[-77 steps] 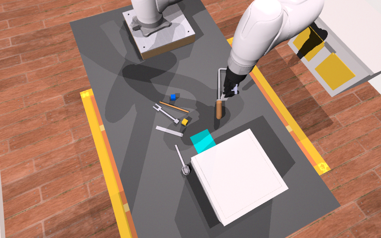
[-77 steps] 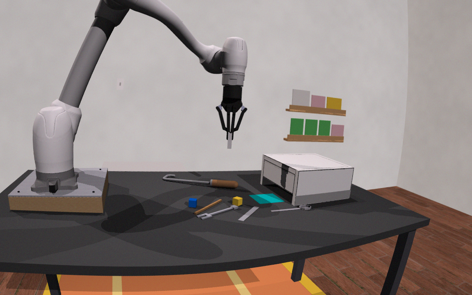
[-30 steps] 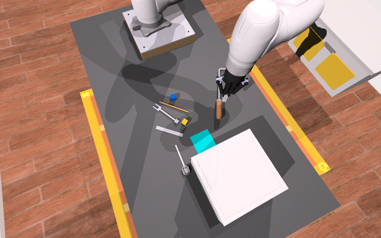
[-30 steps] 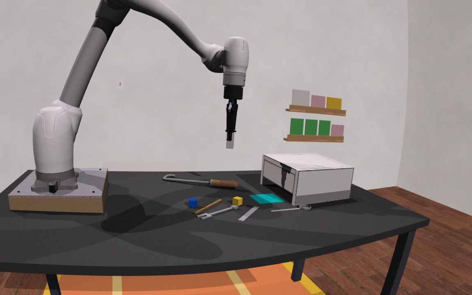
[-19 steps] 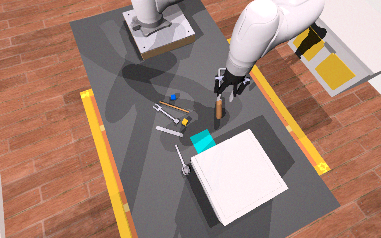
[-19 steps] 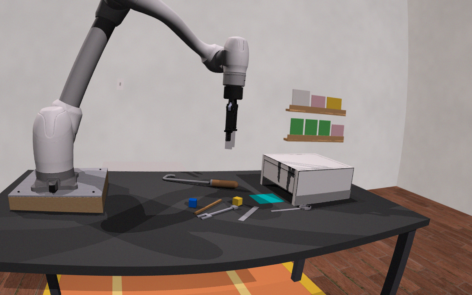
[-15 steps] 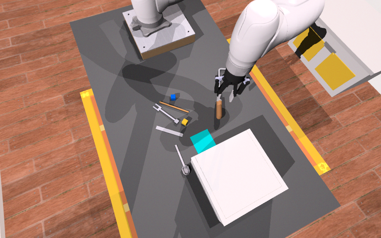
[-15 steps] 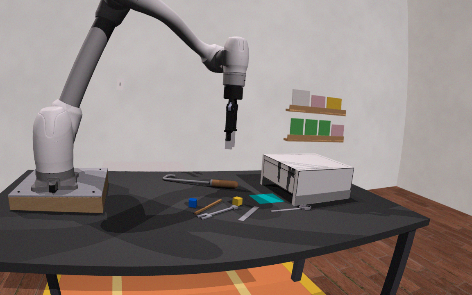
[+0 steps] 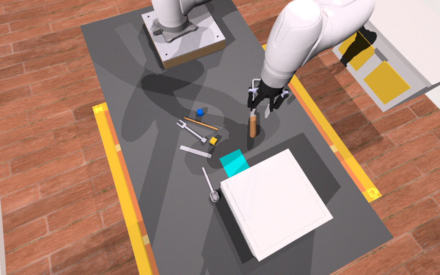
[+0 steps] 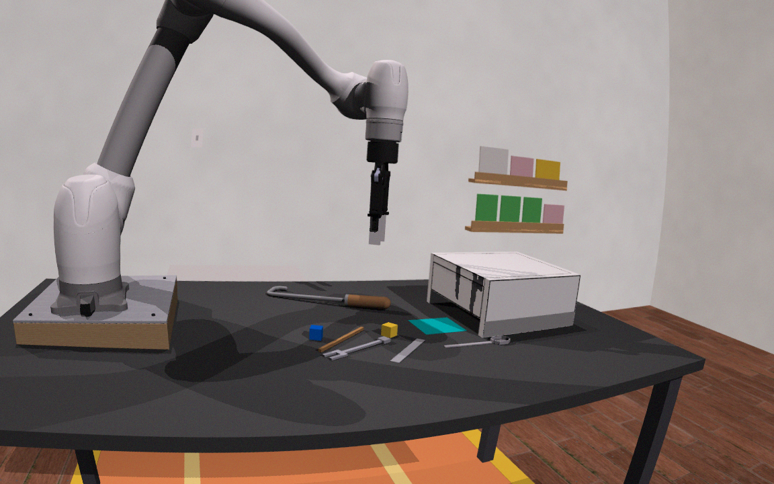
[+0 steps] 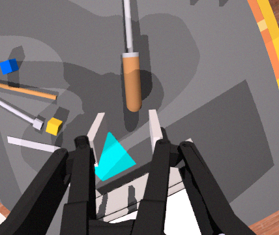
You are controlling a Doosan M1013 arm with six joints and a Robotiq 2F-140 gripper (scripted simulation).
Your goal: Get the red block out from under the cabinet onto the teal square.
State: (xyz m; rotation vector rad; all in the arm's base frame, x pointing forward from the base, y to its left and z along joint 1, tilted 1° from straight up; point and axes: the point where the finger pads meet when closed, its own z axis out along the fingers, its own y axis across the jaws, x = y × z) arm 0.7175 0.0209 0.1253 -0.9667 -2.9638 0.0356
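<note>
Right now my hand is 8 cm past the hook tool, 11 cm to the right of it and 19 cm above it. Round my hand: wooden stick (16 cm behind, 19 cm to the right, 20 cm below); then yellow block (5 cm behind, 19 cm to the right, 19 cm below); then teal square (9 cm ahead, 16 cm to the right, 20 cm below).
</note>
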